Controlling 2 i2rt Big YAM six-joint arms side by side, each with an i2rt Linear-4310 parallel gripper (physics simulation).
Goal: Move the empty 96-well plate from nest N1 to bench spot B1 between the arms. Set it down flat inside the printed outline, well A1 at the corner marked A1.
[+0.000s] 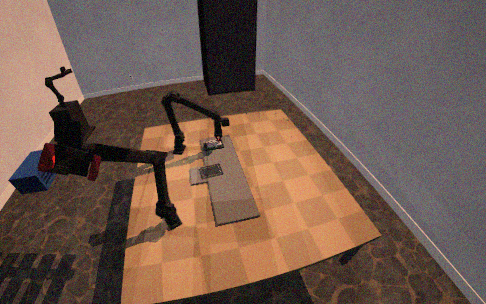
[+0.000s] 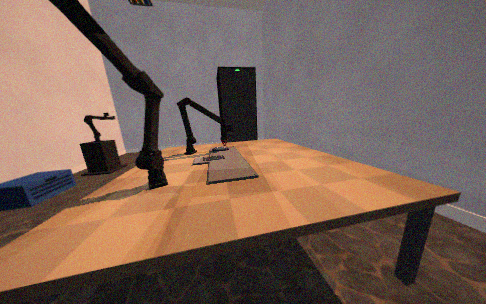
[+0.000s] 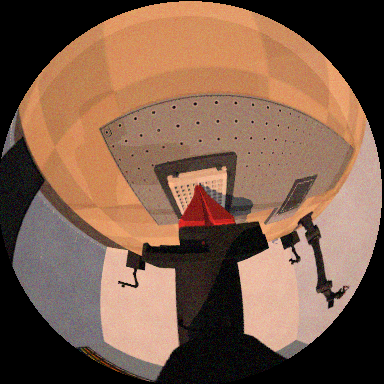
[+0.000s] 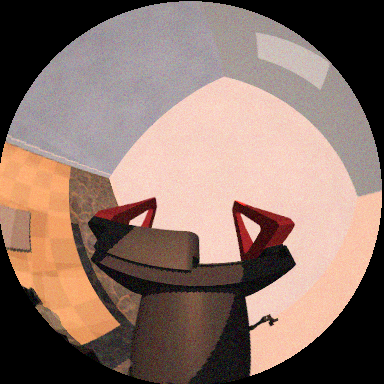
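Pixels of known places: left gripper, fingertip midpoint: (image 1: 219,141) (image 2: 224,146) (image 3: 197,187); right gripper, fingertip midpoint: (image 1: 76,170) (image 4: 194,203); left arm's base, origin of the base link: (image 1: 179,149) (image 2: 190,153); right arm's base, origin of the base link: (image 1: 172,220) (image 2: 158,183) (image 3: 304,216).
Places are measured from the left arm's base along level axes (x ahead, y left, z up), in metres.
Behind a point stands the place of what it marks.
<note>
The pale 96-well plate (image 1: 213,144) {y 0.058, x 0.302, z 0.037 m} (image 2: 219,149) {y 0.032, x 0.303, z 0.026 m} (image 3: 192,180) {y 0.106, x 0.351, z 0.039 m} lies in the dark-framed nest N1 (image 3: 200,159) {y 0.100, x 0.377, z 0.024 m} at the far end of the grey board. My left gripper (image 1: 218,138) {y 0.098, x 0.344, z 0.045 m} (image 2: 224,144) {y 0.098, x 0.344, z 0.045 m} (image 3: 197,187) {y 0.098, x 0.344, z 0.045 m} is shut with its red fingertips together and nothing between them. It points down above the plate and hides part of it; whether the tips touch it I cannot tell. Bench spot B1, a dark patch with a printed outline (image 1: 210,171) {y -0.253, x 0.339, z 0.015 m} (image 2: 213,158) {y -0.265, x 0.343, z 0.014 m} (image 3: 298,193) {y -0.238, x 0.353, z 0.015 m}, shows no plate on it. The A1 mark is too small to read. My right gripper (image 1: 70,162) {y -1.124, x 0.294, z 0.853 m} (image 4: 194,203) {y -1.124, x 0.294, z 0.853 m} is open and empty, away from the board.
The grey perforated board (image 1: 235,195) {y -0.467, x 0.557, z 0.015 m} (image 2: 232,172) {y -0.573, x 0.573, z 0.013 m} (image 3: 218,113) {y 0.092, x 0.442, z 0.013 m} lies on the checkered wooden table (image 1: 310,215) {y -0.588, x 1.060, z 0.000 m} (image 2: 310,200) {y -0.831, x 0.941, z 0.000 m}. The right arm rises from the table at the near left of the board. A blue box (image 1: 32,172) (image 2: 37,187) and a tall dark cabinet (image 1: 228,45) (image 2: 237,105) stand beyond the table.
</note>
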